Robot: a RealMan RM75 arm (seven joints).
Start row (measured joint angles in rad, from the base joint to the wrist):
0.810 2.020 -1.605 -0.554 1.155 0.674 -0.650
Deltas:
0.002 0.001 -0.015 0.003 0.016 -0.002 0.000
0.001 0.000 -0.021 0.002 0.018 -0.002 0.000
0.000 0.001 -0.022 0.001 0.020 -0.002 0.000
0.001 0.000 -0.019 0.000 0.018 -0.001 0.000
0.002 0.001 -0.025 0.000 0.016 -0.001 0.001
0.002 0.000 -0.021 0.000 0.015 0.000 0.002
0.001 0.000 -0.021 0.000 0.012 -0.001 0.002
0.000 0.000 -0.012 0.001 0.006 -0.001 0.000
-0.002 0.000 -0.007 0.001 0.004 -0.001 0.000
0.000 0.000 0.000 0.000 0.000 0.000 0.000
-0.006 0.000 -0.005 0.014 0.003 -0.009 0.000
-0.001 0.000 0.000 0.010 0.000 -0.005 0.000
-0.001 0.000 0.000 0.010 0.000 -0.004 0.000
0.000 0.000 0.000 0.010 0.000 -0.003 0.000
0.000 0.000 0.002 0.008 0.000 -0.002 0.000
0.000 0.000 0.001 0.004 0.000 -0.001 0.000
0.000 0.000 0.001 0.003 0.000 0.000 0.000
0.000 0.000 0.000 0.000 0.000 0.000 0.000
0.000 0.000 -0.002 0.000 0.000 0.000 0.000
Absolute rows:
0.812 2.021 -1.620 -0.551 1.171 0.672 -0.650
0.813 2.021 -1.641 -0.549 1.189 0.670 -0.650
0.813 2.022 -1.663 -0.548 1.209 0.668 -0.650
0.814 2.022 -1.682 -0.548 1.227 0.667 -0.650
0.816 2.023 -1.707 -0.548 1.243 0.666 -0.649
0.818 2.023 -1.728 -0.548 1.258 0.666 -0.647
0.819 2.023 -1.749 -0.548 1.270 0.665 -0.645
0.819 2.023 -1.761 -0.547 1.276 0.664 -0.645
0.817 2.023 -1.768 -0.546 1.280 0.663 -0.645
0.817 2.023 -1.768 -0.546 1.280 0.663 -0.645
0.811 2.023 -1.773 -0.532 1.283 0.654 -0.645
0.810 2.023 -1.773 -0.522 1.283 0.649 -0.645
0.809 2.023 -1.773 -0.512 1.283 0.645 -0.645
0.809 2.023 -1.773 -0.502 1.283 0.642 -0.645
0.809 2.023 -1.771 -0.494 1.283 0.640 -0.645
0.809 2.023 -1.770 -0.490 1.283 0.639 -0.645
0.809 2.023 -1.769 -0.487 1.283 0.639 -0.645
0.809 2.023 -1.769 -0.487 1.283 0.639 -0.645
0.809 2.023 -1.771 -0.487 1.283 0.639 -0.645

